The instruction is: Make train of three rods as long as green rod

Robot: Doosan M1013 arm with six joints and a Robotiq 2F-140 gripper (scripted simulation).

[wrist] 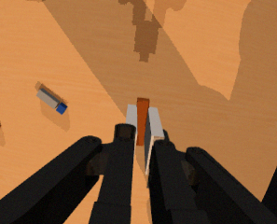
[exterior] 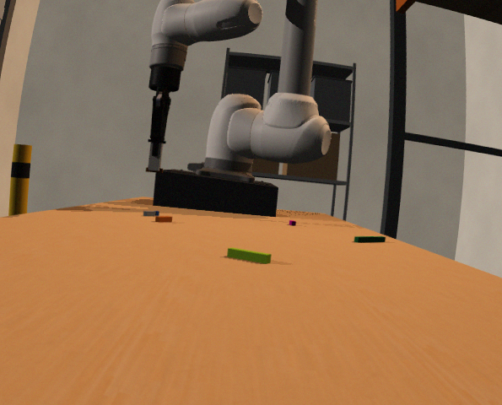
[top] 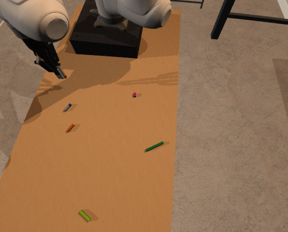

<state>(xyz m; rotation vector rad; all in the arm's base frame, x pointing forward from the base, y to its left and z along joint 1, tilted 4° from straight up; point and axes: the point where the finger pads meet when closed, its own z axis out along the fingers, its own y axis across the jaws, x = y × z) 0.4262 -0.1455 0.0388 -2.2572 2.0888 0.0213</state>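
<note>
The grey rod is 130 mm below my hand, 110 mm ahead of it and 30 mm to the left of it. The rest, counted from my hand: green rod (460 mm to the left, 230 mm ahead, 130 mm below); magenta rod (330 mm to the left, 130 mm below, 10 mm behind); blue rod (130 mm below, 90 mm ahead, 30 mm to the left).
</note>
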